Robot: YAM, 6 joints.
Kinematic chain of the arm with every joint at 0, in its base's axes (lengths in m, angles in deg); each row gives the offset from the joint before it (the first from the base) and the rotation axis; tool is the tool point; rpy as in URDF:
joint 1: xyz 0 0 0.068 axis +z
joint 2: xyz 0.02 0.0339 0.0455 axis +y
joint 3: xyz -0.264 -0.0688 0 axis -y
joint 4: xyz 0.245 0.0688 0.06 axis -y
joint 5: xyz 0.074 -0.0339 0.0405 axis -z
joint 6: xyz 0.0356 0 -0.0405 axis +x
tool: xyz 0 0 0 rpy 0 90 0
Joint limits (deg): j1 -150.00..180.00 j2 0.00..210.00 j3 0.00..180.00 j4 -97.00..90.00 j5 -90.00..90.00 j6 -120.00..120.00
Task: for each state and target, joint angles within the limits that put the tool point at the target. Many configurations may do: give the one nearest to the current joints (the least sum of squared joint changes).
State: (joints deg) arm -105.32 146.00 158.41 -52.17 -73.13 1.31
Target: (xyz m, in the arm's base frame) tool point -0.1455 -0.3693 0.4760
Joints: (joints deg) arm -116.49 121.83 155.92 -70.19 -75.66 1.31
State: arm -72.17 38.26 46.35 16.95 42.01 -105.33
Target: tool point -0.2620 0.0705 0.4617
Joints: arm -20.57 0.05 77.20 25.85 47.05 -105.33
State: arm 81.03 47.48 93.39 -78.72 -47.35 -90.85
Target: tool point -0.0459 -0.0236 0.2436
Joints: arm 60.95 1.42 41.38 -97.00 -53.63 -90.85
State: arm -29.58 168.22 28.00 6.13 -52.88 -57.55
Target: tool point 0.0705 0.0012 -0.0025
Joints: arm -26.79 135.17 11.52 -8.61 -67.31 -57.55
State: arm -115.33 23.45 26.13 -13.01 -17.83 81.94
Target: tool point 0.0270 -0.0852 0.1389
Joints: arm -84.18 15.08 8.68 -39.91 -30.79 81.94
